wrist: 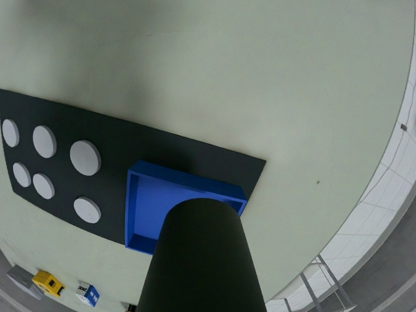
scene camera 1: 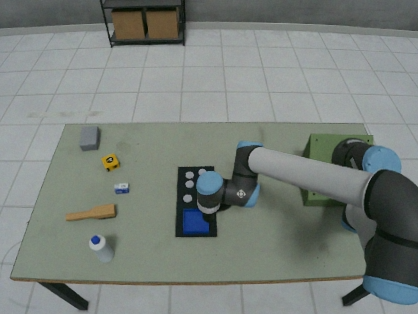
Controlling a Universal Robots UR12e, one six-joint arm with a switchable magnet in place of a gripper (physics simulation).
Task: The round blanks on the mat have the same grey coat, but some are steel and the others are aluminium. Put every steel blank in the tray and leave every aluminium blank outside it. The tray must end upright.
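Several round grey blanks lie flat on the black mat (scene camera 1: pixel 181 210) (wrist: pixel 112 175) in two rows. In the wrist view they include a near-row blank (wrist: pixel 85 157) and a far-row blank (wrist: pixel 87 210) beside the tray; in the scene view one blank (scene camera 1: pixel 187 198) lies just behind the tray, and the arm hides some others. All look alike. The blue tray (scene camera 1: pixel 190 222) (wrist: pixel 180 178) stands upright on the mat; its visible floor is bare. My magnet (scene camera 1: pixel 208 218) (wrist: pixel 202 204) is over the tray's right part in the scene view. No blank shows on it; its face is hidden.
Left of the mat are a grey block (scene camera 1: pixel 90 138), a yellow cube (scene camera 1: pixel 110 161), a small blue-white box (scene camera 1: pixel 121 188), a wooden-handled brush (scene camera 1: pixel 91 213) and a white bottle (scene camera 1: pixel 102 249). The arm's green base (scene camera 1: pixel 320 150) is at the right. A shelf (scene camera 1: pixel 184 22) stands behind.
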